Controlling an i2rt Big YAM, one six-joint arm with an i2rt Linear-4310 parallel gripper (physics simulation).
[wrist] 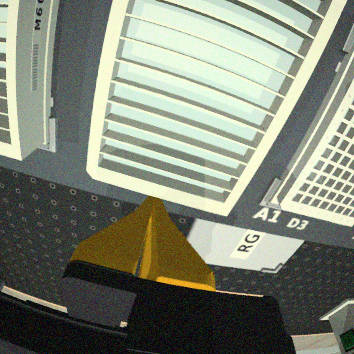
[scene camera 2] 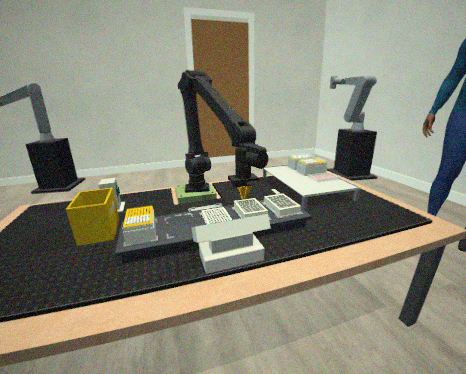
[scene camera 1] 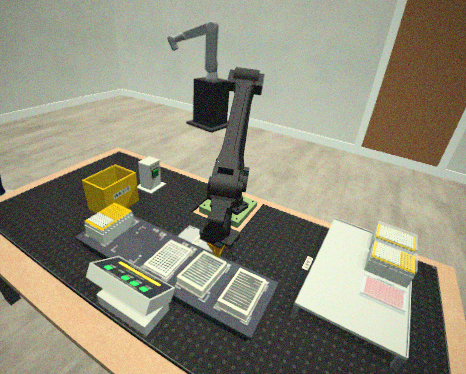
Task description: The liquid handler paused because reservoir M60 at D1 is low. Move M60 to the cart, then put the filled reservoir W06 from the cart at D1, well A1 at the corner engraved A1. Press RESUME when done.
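Places are measured from the arm's base along level axes (x ahead, y left, z up), in centimetres.
Pixels of known places: gripper, fingertip midpoint: (wrist: 152, 201) (scene camera 2: 243, 201) (scene camera 1: 218, 256); arm's base, link origin: (scene camera 2: 197, 189).
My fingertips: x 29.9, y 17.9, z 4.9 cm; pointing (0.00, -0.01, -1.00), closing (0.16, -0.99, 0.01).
Observation:
For each thing: its top centre in the pictures, then the offset to it from my fingertips. "spot": a spot on its surface instead. Level surfaces: height alone.
- Reservoir M60, top centre: (scene camera 1: 243, 289) (scene camera 2: 281, 200) dx +5.7, dy +13.5, dz +1.5 cm
- dark deck, surface height: dz -1.7 cm
- ribbed reservoir, top centre: (wrist: 199, 85) (scene camera 1: 202, 268) (scene camera 2: 250, 204) dx +7.9, dy +1.0, dz +2.0 cm
- white cart, top centre: (scene camera 1: 362, 270) (scene camera 2: 305, 175) dx -25.1, dy +37.0, dz +0.1 cm
- console, surface spot: (scene camera 1: 130, 285) spot: dx +26.6, dy -4.8, dz +7.1 cm
- white gridded plate, top centre: (scene camera 1: 168, 256) (scene camera 2: 217, 216) dx +10.0, dy -11.0, dz -0.2 cm
- yellow-topped tip rack, top centre: (scene camera 2: 138, 214) (scene camera 1: 108, 214) dx +14.3, dy -35.4, dz +4.8 cm
- pink plate, top centre: (scene camera 1: 384, 290) (scene camera 2: 323, 175) dx -20.5, dy +44.4, dz +0.9 cm
- yellow waste bin, top centre: (scene camera 2: 91, 197) (scene camera 1: 109, 176) dx +2.5, dy -53.8, dz +7.0 cm
Reservoir M60 (scene camera 1: 242, 294) (scene camera 2: 281, 204) (wrist: 30, 115) sits at the cart-side end of the dark deck (scene camera 1: 125, 250) (scene camera 2: 180, 226) (wrist: 72, 150); its label shows in the wrist view. Another ribbed reservoir (scene camera 1: 201, 272) (scene camera 2: 250, 207) (wrist: 190, 100) sits beside it on the deck. My gripper (scene camera 1: 216, 250) (scene camera 2: 244, 192) (wrist: 152, 201) is shut and empty, yellow fingertips together, near that second reservoir's arm-side short edge. The white cart (scene camera 1: 345, 310) (scene camera 2: 310, 187) stands right of the deck. No label W06 is readable. The console (scene camera 1: 130, 285) (scene camera 2: 232, 242) has several green buttons; their text is unreadable.
A white gridded plate (scene camera 1: 170, 258) (scene camera 2: 216, 216) (wrist: 325, 185) and a yellow-topped tip rack (scene camera 1: 108, 222) (scene camera 2: 139, 225) sit on the deck. The cart bears tip racks (scene camera 1: 392, 265) and a pink plate (scene camera 1: 384, 292) (scene camera 2: 324, 177). A yellow waste bin (scene camera 1: 111, 190) (scene camera 2: 92, 217) stands left.

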